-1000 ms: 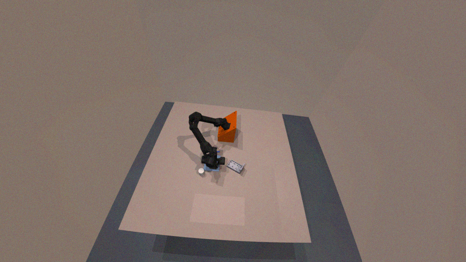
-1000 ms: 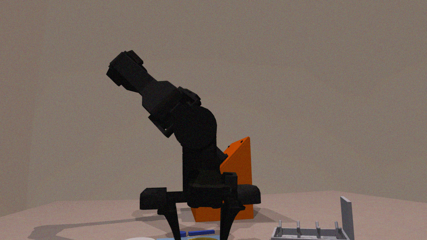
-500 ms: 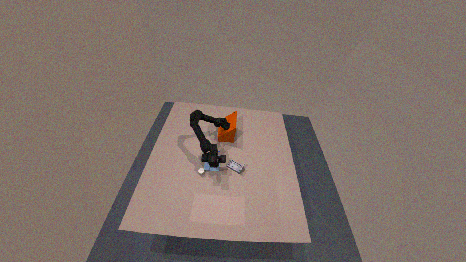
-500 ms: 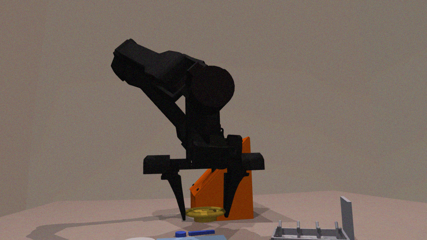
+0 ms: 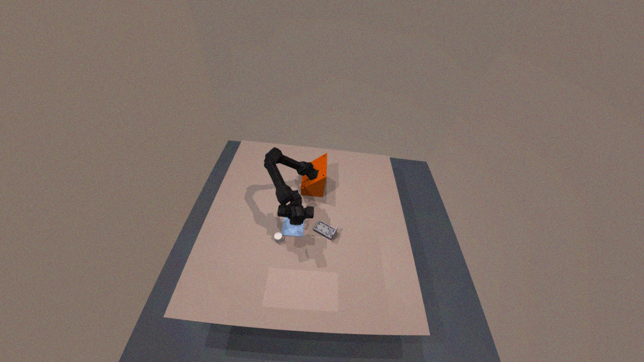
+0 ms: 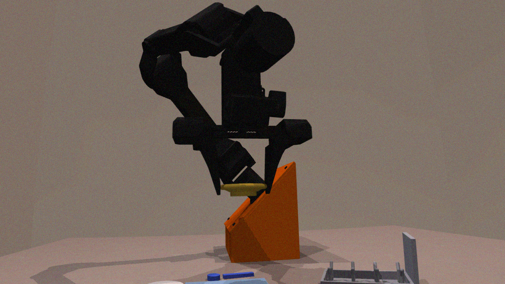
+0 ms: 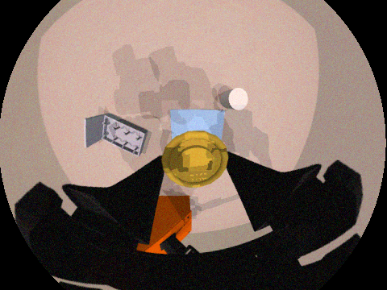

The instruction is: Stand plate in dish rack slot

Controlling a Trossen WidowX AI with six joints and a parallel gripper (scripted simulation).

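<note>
Right now my gripper tip is 180 mm to the right of the grey dish rack, 120 mm above it and 40 mm past it. Also, from my gripper tip: yellow plate: 10 mm above; white cup: 120 mm below, 90 mm to the right, 80 mm ahead; blue spoon: 140 mm below, 140 mm behind, 40 mm to the right.
</note>
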